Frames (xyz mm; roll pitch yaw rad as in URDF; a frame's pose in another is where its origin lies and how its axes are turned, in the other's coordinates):
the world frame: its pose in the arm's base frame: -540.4 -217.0 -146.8 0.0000 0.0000 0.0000
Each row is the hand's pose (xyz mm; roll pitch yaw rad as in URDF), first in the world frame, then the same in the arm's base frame.
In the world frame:
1: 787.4 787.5 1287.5 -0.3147 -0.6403 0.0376
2: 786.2 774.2 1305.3 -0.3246 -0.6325 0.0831
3: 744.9 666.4 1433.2 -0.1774 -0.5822 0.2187
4: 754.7 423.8 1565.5 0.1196 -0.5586 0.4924
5: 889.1 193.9 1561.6 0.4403 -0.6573 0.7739
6: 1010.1 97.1 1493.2 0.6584 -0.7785 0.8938
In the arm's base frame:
1: 247.0 570.5 1140.7 -0.3147 -0.6403 0.0376
2: 245.8 557.2 1158.5 -0.3246 -0.6325 0.0831
3: 204.5 449.4 1286.4 -0.1774 -0.5822 0.2187
4: 214.3 206.8 1418.7 0.1196 -0.5586 0.4924
5: 348.7 -23.1 1414.8 0.4403 -0.6573 0.7739
6: 469.7 -119.9 1346.4 0.6584 -0.7785 0.8938

